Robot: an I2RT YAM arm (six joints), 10 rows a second.
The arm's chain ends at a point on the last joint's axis. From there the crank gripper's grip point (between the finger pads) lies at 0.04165 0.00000 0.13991 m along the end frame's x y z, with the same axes.
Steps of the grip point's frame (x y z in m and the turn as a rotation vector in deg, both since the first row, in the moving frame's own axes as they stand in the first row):
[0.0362 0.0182 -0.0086 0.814 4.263 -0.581]
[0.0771 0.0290 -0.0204 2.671 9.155 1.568]
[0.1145 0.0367 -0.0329 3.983 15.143 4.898]
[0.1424 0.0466 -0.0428 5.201 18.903 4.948]
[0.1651 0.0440 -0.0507 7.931 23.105 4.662]
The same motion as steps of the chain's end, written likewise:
[0.0259 0.0206 -0.0051 0.814 4.263 -0.581]
[0.0553 0.0339 -0.0119 2.671 9.155 1.568]
[0.0792 0.0408 -0.0170 3.983 15.143 4.898]
[0.0990 0.0529 -0.0214 5.201 18.903 4.948]
[0.1131 0.0561 -0.0221 7.931 23.105 4.662]

